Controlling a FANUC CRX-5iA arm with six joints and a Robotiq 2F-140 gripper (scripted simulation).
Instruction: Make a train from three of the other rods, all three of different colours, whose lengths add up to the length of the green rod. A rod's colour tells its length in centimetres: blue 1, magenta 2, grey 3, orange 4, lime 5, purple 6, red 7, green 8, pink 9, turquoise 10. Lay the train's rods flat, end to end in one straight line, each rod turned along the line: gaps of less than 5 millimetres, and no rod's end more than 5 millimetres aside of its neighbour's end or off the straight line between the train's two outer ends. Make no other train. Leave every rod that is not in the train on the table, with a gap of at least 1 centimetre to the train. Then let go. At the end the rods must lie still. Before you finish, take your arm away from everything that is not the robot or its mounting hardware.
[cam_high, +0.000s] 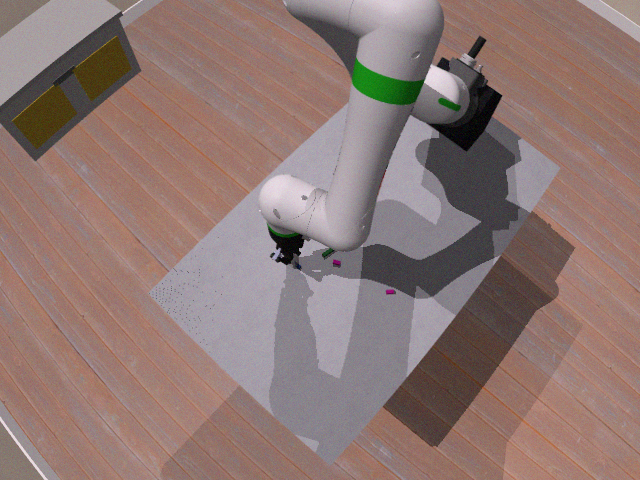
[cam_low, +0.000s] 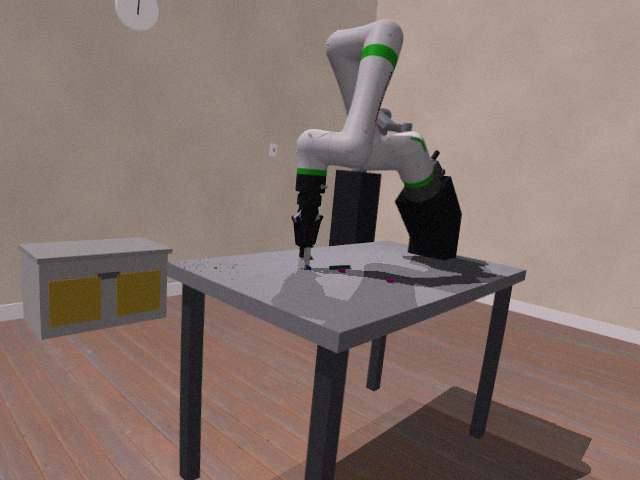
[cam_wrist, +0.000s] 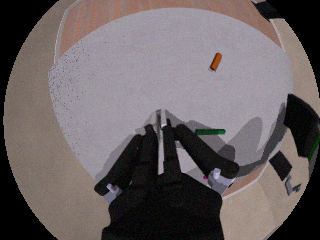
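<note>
My gripper is now 3 cm above the grey rod. The rest, counted from my hand: small blue rod 3 cm below, 2 cm to the left; orange rod 13 cm behind, 10 cm to the right, 3 cm below; green rod 11 cm behind, 6 cm to the left, 3 cm below.
</note>
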